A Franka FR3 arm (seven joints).
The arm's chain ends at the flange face. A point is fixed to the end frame.
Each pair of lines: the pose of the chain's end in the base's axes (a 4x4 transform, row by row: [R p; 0 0 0 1], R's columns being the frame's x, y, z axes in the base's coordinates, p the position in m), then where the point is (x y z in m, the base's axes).
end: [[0.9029 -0.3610 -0.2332 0.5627], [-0.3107 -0.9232 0.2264 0.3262], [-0.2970 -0.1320 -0.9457 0.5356], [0 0 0 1]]
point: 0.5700 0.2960 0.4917
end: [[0.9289 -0.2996 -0.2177 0.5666], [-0.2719 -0.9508 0.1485 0.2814], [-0.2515 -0.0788 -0.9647 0.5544], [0 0 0 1]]
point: 0.5771 0.2489 0.5128
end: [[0.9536 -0.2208 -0.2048 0.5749], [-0.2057 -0.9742 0.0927 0.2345], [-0.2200 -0.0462 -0.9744 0.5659], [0 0 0 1]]
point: 0.5890 0.2014 0.5259
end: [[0.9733 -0.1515 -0.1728 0.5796], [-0.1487 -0.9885 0.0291 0.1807], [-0.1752 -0.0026 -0.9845 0.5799], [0 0 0 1]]
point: 0.5974 0.1467 0.5423
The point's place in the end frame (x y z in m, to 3 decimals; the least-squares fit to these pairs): 0.029 0.031 0.033
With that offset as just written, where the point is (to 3 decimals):
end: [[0.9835 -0.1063 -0.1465 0.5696], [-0.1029 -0.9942 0.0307 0.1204], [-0.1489 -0.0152 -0.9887 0.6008], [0 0 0 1]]
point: 0.590 0.088 0.563
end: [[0.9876 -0.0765 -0.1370 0.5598], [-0.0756 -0.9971 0.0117 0.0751], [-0.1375 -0.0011 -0.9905 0.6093], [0 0 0 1]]
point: 0.582 0.042 0.573
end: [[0.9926 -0.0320 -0.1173 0.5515], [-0.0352 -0.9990 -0.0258 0.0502], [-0.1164 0.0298 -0.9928 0.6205], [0 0 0 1]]
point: 0.575 0.017 0.585
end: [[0.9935 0.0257 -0.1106 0.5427], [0.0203 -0.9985 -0.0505 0.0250], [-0.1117 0.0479 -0.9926 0.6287], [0 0 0 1]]
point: 0.569 -0.007 0.594
